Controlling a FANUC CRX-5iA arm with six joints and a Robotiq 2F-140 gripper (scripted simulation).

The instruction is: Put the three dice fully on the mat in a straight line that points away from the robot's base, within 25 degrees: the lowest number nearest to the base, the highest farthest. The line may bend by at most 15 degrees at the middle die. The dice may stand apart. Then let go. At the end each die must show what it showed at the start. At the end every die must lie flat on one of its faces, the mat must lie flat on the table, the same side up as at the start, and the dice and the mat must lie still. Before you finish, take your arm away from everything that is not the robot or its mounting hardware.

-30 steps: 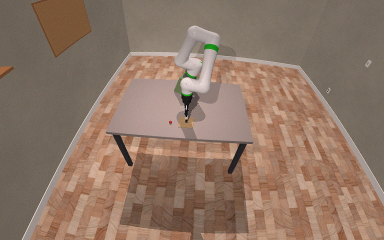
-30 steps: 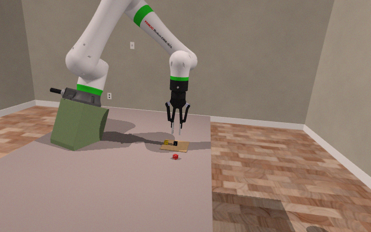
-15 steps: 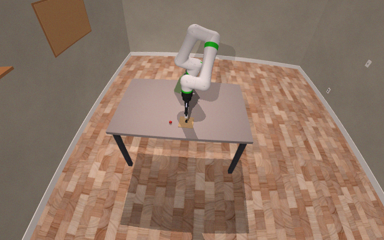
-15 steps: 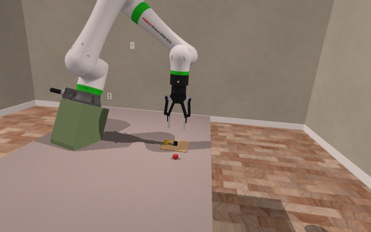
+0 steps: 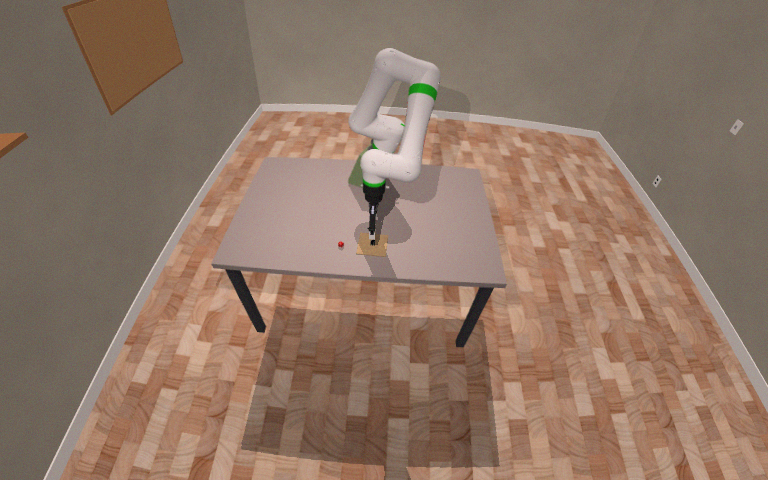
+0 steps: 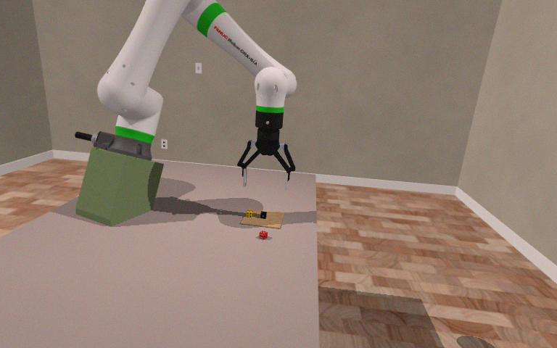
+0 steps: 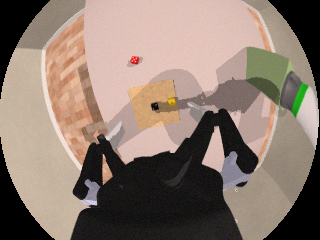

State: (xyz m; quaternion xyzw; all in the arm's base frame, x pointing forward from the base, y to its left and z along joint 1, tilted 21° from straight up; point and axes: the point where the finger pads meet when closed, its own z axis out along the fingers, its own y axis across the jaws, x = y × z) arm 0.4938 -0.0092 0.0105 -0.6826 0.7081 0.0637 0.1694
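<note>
The red die lies 15 cm to the right of my hand, 12 cm below it and 2 cm ahead of it. The rest, counted from my hand: yellow die (12 cm below, 5 cm behind); tan mat (13 cm below); black die (12 cm below).
</note>
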